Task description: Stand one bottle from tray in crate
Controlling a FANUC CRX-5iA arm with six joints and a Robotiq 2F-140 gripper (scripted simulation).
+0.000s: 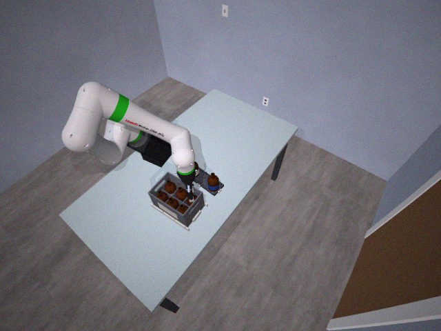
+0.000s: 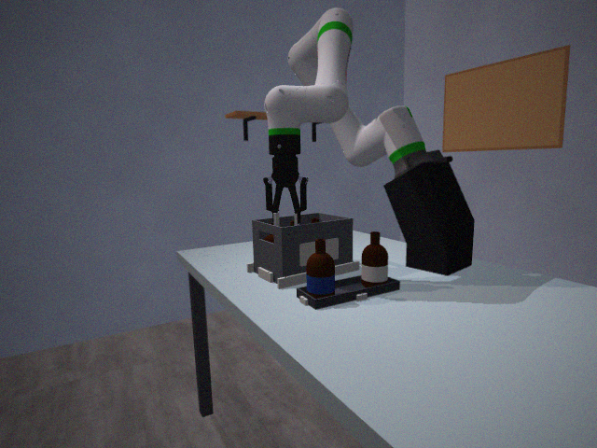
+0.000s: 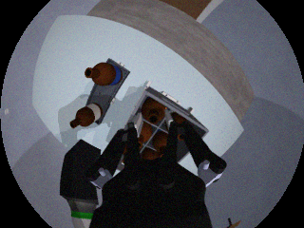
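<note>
Now: the grey crate 80 mm behind my hand, 60 mm to the right of it and 90 mm below it. Round my hand: dark tray (110 mm behind, 190 mm to the left, 160 mm below).
</note>
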